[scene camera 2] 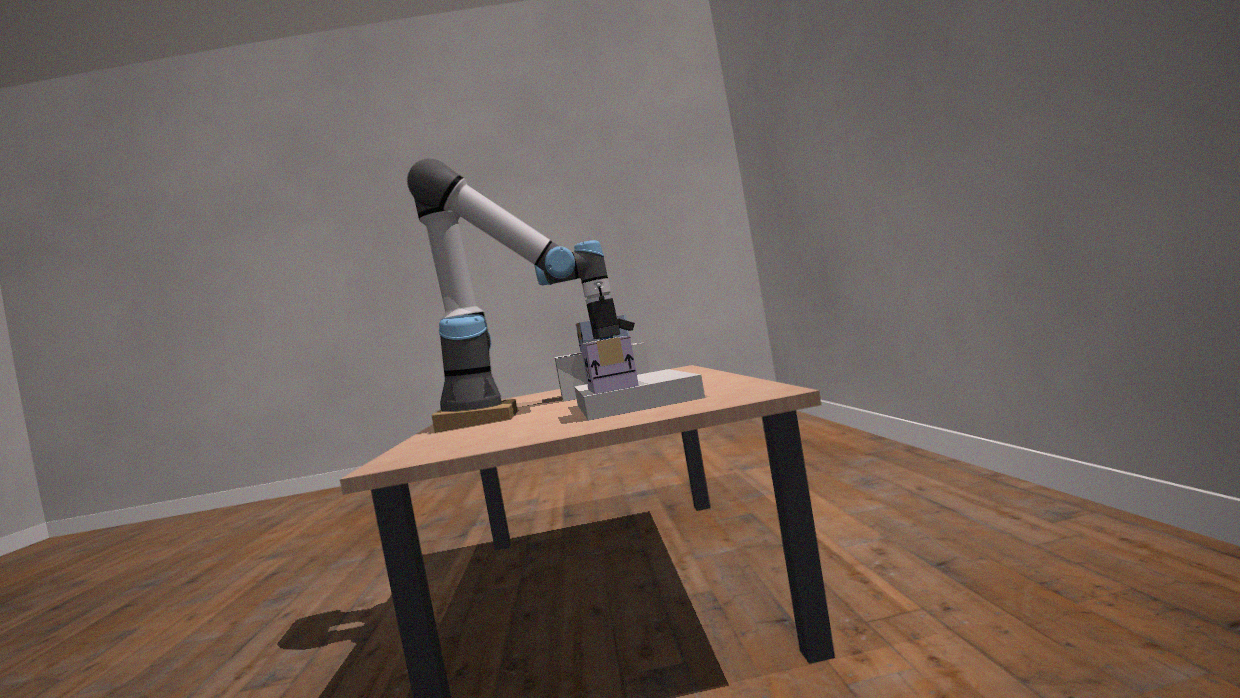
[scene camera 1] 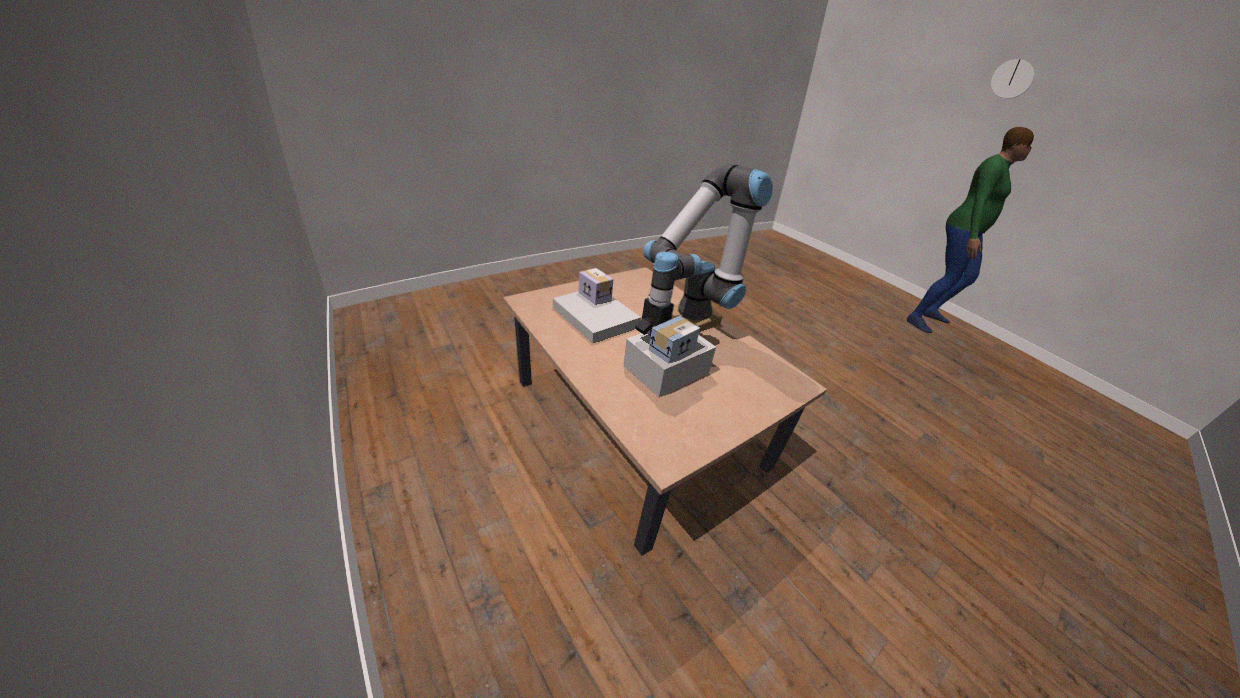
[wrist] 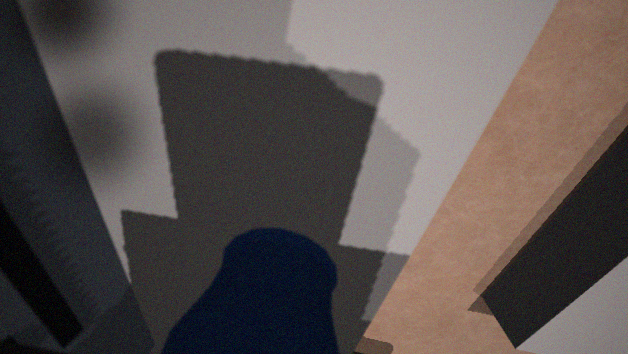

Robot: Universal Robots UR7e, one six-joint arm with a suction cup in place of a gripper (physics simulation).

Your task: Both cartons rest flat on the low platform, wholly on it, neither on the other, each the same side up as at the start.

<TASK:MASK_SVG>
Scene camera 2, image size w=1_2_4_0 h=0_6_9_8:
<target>low grey platform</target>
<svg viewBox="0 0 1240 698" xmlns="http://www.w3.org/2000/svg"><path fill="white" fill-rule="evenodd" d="M701 374L670 369L637 375L639 386L599 394L589 391L587 384L574 387L577 405L588 421L705 398Z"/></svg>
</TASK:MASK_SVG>
